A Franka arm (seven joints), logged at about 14 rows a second.
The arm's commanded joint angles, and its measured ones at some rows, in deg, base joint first. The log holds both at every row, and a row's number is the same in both.
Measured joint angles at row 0: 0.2 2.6 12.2 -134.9 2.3 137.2 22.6
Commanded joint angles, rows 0 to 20: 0.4 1.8 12.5 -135.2 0.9 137.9 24.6; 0.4 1.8 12.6 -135.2 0.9 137.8 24.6; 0.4 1.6 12.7 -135.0 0.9 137.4 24.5; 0.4 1.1 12.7 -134.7 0.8 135.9 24.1; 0.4 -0.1 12.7 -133.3 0.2 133.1 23.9; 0.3 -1.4 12.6 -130.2 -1.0 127.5 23.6; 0.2 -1.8 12.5 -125.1 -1.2 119.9 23.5; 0.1 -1.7 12.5 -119.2 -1.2 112.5 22.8; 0.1 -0.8 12.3 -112.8 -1.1 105.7 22.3; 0.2 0.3 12.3 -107.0 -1.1 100.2 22.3; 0.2 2.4 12.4 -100.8 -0.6 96.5 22.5; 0.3 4.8 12.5 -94.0 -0.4 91.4 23.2; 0.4 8.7 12.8 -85.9 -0.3 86.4 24.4; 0.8 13.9 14.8 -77.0 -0.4 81.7 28.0; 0.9 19.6 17.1 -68.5 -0.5 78.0 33.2; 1.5 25.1 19.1 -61.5 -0.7 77.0 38.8; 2.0 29.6 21.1 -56.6 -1.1 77.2 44.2; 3.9 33.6 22.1 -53.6 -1.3 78.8 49.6; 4.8 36.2 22.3 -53.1 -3.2 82.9 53.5; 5.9 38.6 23.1 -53.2 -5.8 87.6 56.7; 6.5 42.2 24.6 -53.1 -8.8 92.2 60.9
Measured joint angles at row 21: 4.4 33.8 22.3 -59.9 -4.1 88.1 52.8
